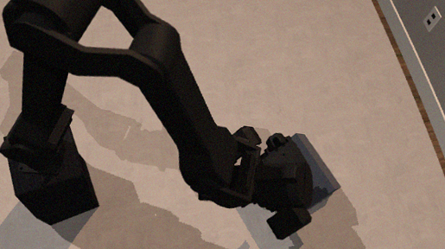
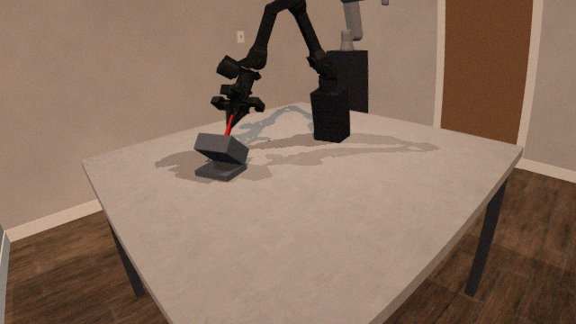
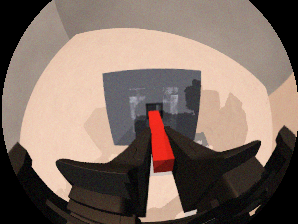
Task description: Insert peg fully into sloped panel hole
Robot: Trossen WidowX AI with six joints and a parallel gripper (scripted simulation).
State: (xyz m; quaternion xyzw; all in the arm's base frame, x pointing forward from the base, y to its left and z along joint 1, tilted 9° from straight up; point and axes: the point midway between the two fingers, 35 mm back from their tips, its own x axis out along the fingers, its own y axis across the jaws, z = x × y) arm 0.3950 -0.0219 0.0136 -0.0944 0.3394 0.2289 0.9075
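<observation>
Right now my hand is 2 cm short of the red peg, 2 cm above it and 1 cm to the right of it. From my hand the other things lie so: dark base plate: 15 cm below, 8 cm ahead, 4 cm to the left.
</observation>
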